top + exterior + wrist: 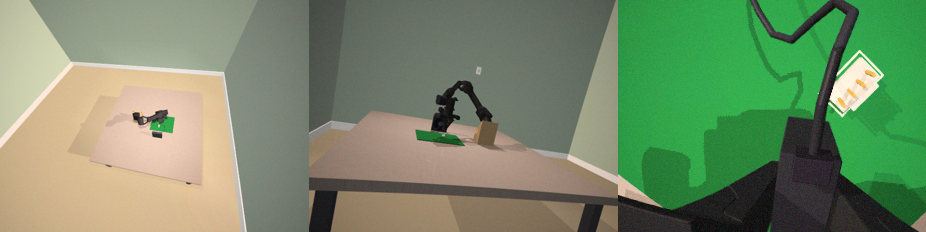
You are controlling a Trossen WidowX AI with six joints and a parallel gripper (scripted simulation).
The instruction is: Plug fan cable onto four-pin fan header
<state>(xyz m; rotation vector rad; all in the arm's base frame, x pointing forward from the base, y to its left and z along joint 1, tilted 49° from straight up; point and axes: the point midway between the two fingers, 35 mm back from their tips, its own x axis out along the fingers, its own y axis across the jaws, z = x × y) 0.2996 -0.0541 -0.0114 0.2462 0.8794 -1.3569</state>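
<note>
Now: the white four-pin fan header 7 cm below my gripper tip, 4 cm to the right of it and 1 cm behind it. From my gripper tip the other things lie so: green board (8 cm below, 3 cm ahead, 1 cm to the left); then dark fan plug (1 cm to the right, 1 cm above); then black fan (19 cm to the right, 1 cm below, 1 cm behind).
</note>
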